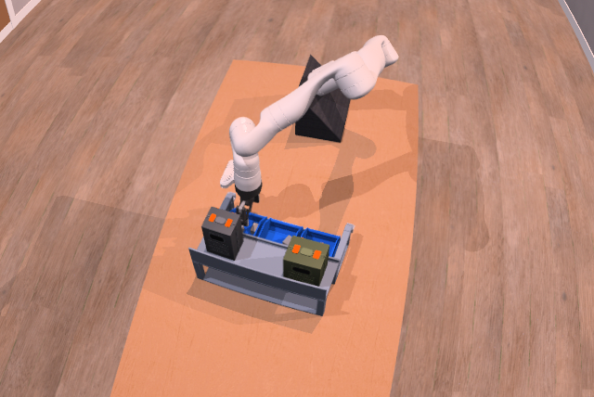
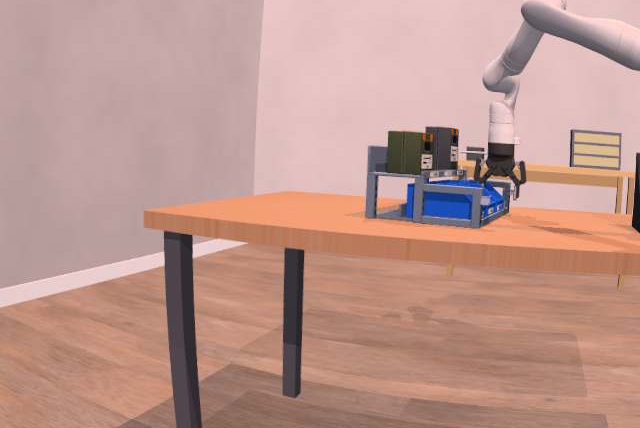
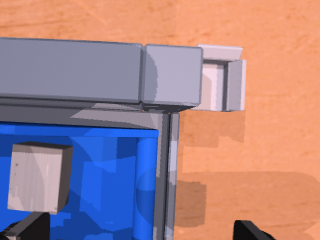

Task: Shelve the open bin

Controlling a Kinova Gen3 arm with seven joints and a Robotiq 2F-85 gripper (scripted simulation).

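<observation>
The grey block lies 5 cm ahead of my hand, 3 cm to the right of it and 3 cm below it. Also, from my hand: grey shelf (13 cm ahead, 9 cm to the left, 2 cm above); dark grey box (17 cm ahead, 11 cm above, 4 cm to the right); olive box (21 cm ahead, 19 cm to the left, 10 cm above).
</observation>
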